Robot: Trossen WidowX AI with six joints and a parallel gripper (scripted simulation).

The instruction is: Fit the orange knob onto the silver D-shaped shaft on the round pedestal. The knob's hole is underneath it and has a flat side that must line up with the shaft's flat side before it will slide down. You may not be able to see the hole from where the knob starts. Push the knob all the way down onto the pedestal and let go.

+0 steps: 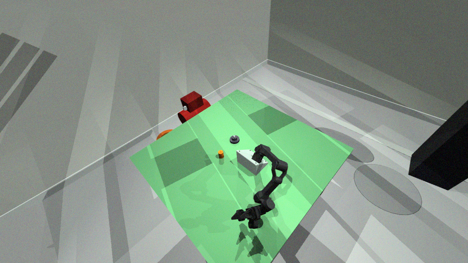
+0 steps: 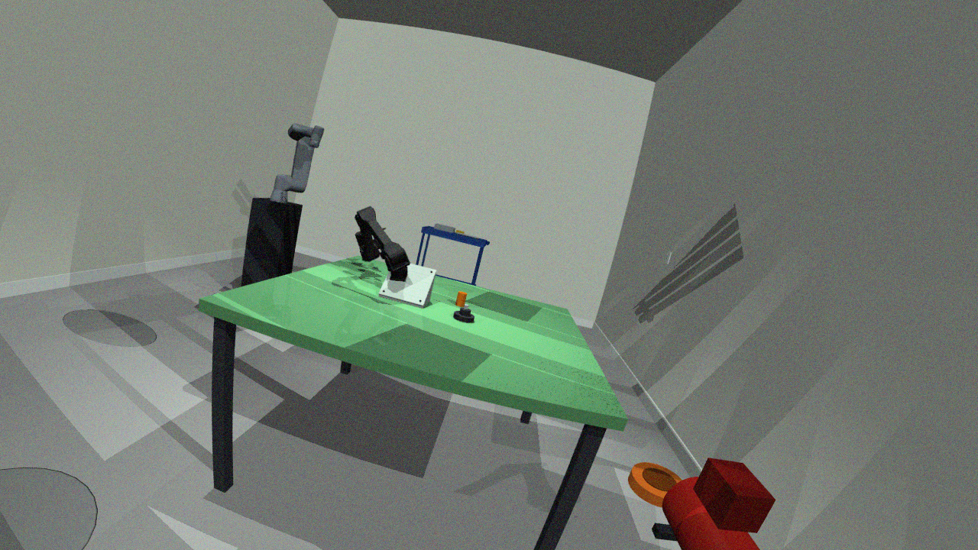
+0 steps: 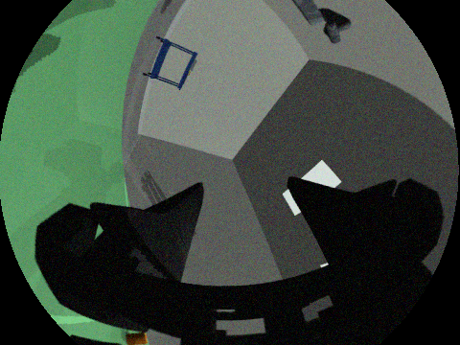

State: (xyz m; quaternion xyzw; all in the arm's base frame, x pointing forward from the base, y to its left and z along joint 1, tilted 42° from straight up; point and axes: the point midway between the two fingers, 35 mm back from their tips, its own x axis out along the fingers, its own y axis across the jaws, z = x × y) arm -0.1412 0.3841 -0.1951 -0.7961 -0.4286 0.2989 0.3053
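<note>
My gripper tip is now 43 cm short of the orange knob, 38 cm to the left of it and 15 cm above it. Also, from my gripper tip: dark round pedestal (44 cm ahead, 57 cm to the right, 16 cm below).
</note>
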